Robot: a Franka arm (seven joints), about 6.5 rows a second.
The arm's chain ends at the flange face. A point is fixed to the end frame.
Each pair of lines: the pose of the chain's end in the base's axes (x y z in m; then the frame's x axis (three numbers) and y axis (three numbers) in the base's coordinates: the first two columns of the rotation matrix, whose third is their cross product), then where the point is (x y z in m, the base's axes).
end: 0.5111 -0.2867 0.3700 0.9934 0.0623 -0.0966 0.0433 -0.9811 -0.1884
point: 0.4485 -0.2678 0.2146
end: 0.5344 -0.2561 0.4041 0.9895 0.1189 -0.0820 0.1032 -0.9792 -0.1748
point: 0.4733 -0.2428 0.2475
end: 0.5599 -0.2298 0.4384 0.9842 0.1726 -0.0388 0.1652 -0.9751 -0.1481
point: 0.5057 -0.2230 0.2789
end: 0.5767 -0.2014 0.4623 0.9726 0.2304 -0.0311 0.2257 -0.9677 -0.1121
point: 0.5247 -0.2032 0.3019
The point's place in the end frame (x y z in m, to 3 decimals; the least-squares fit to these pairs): -0.046 0.008 0.162
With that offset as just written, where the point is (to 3 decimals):
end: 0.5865 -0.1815 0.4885 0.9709 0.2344 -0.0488 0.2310 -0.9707 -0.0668
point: 0.533 -0.191 0.329
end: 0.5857 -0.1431 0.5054 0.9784 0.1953 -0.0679 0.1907 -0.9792 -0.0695
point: 0.529 -0.151 0.347
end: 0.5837 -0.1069 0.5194 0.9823 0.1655 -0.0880 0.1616 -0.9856 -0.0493
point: 0.524 -0.117 0.362
